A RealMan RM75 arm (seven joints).
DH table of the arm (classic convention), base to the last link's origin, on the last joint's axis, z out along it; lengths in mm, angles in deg. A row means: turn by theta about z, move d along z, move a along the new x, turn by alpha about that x. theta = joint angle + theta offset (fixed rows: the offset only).
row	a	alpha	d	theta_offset
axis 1	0	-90	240.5	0
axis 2	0	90	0	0
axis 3	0	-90	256	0
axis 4	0	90	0	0
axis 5	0	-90	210	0
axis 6	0	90	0	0
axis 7	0	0	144	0
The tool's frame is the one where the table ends.
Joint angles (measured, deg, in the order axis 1, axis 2, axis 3, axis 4, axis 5, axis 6, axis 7), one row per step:
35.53, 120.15, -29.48, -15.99, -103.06, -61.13, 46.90
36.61, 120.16, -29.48, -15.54, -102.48, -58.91, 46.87
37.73, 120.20, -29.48, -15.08, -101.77, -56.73, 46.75
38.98, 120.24, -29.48, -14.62, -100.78, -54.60, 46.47
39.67, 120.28, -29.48, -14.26, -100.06, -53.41, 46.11
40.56, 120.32, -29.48, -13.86, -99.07, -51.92, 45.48
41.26, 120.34, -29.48, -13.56, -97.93, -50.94, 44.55
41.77, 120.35, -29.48, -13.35, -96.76, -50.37, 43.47
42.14, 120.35, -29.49, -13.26, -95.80, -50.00, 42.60
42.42, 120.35, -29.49, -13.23, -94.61, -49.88, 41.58
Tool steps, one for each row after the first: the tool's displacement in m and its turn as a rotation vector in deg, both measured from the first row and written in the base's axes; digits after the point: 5 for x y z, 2 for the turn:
-0.00210, 0.00698, -0.00064, 0.71, -0.71, -0.91
-0.00482, 0.01401, -0.00134, 1.47, -1.34, -1.74
-0.00877, 0.02178, -0.00159, 2.41, -1.85, -2.41
-0.01106, 0.02583, -0.00206, 2.98, -2.09, -2.78
-0.01416, 0.03119, -0.00223, 3.81, -2.50, -3.11
-0.01722, 0.03564, -0.00173, 4.71, -2.78, -3.09
-0.01993, 0.03913, -0.00081, 5.62, -2.96, -2.84
-0.02207, 0.04191, 0.00033, 6.39, -3.10, -2.60
-0.02428, 0.04448, 0.00206, 7.32, -3.06, -2.23

